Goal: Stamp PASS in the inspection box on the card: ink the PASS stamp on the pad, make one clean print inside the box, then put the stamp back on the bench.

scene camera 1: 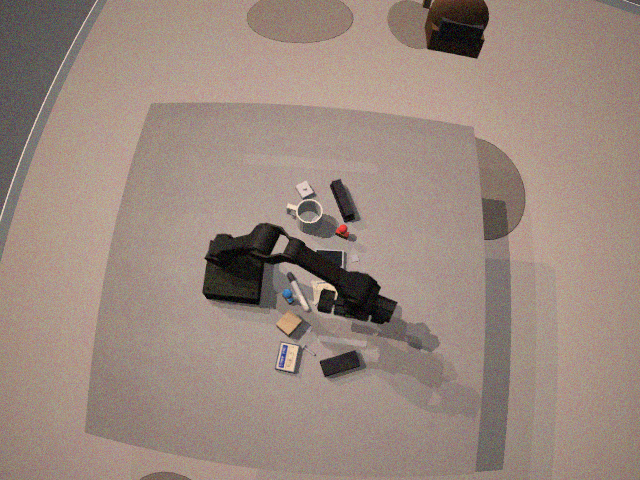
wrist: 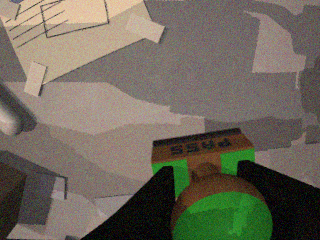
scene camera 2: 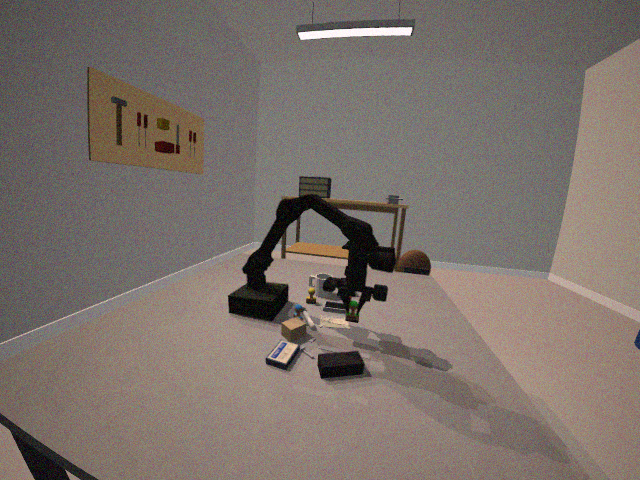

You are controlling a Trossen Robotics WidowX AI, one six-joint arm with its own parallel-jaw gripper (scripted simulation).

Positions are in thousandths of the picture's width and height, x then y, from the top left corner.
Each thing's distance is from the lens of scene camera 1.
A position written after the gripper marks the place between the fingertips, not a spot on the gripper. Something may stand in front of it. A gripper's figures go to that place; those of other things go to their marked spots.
gripper (scene camera 1: 548,653): 142 cm
white mug (scene camera 1: 482,445): 161 cm
